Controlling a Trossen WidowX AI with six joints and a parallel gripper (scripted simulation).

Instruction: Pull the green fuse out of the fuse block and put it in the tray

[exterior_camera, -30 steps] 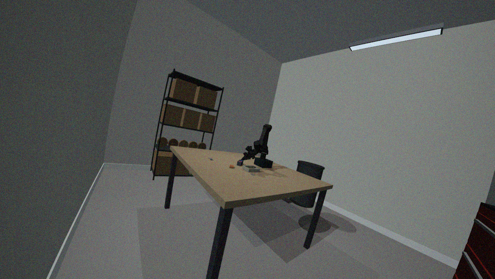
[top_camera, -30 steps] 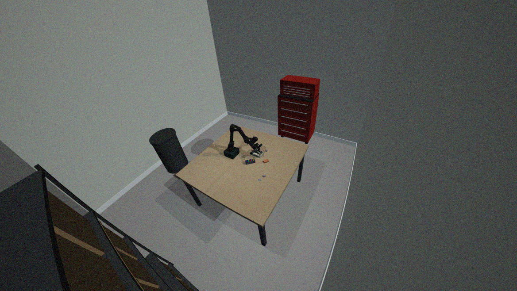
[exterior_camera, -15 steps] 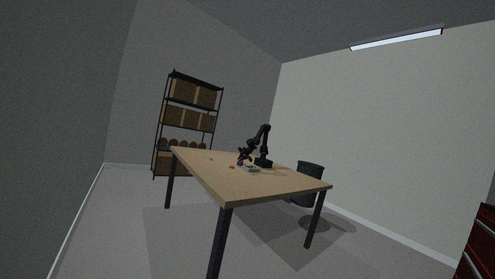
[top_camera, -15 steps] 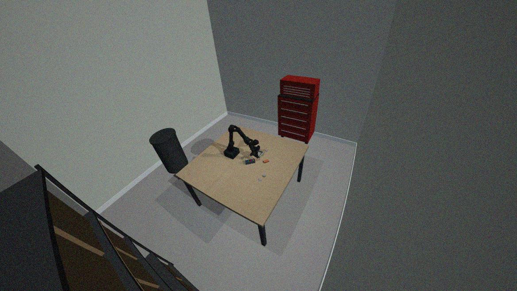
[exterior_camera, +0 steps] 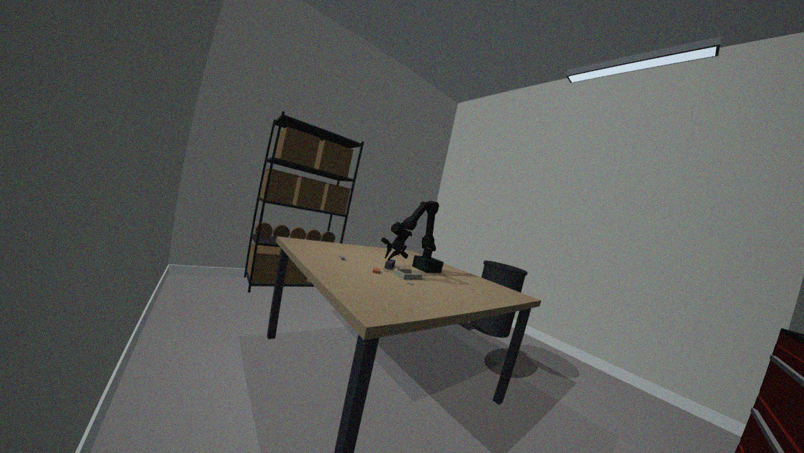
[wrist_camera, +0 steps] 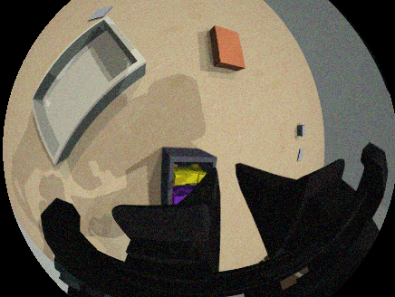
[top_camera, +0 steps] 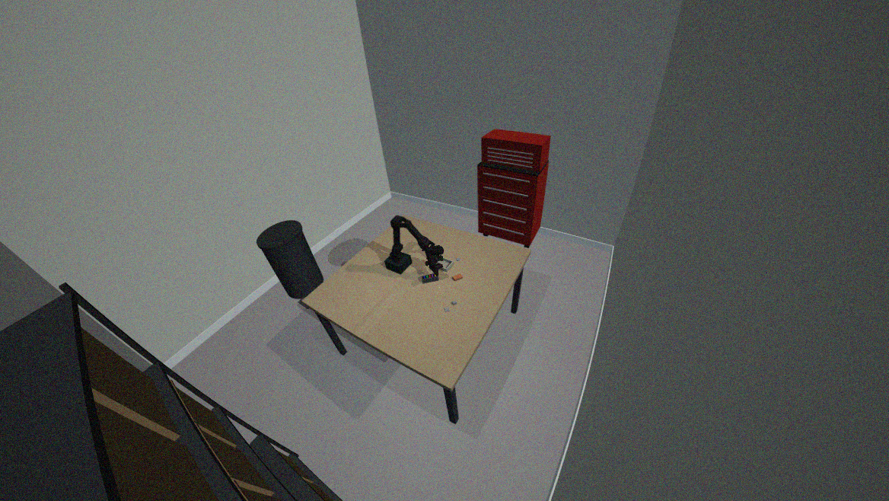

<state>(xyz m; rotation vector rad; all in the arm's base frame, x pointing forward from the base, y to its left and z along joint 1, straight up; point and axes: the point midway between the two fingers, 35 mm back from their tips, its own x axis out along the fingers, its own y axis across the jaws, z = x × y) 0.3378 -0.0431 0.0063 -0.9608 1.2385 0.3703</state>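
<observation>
My gripper tip is 20 mm past the yellow fuse, 10 mm to the right of it and 30 mm above it. Also, from my gripper tip: green fuse 70 mm behind, 20 mm to the right, 30 mm below; then purple fuse 40 mm behind, 30 mm below; then red fuse 60 mm behind, 10 mm to the right, 30 mm below.
</observation>
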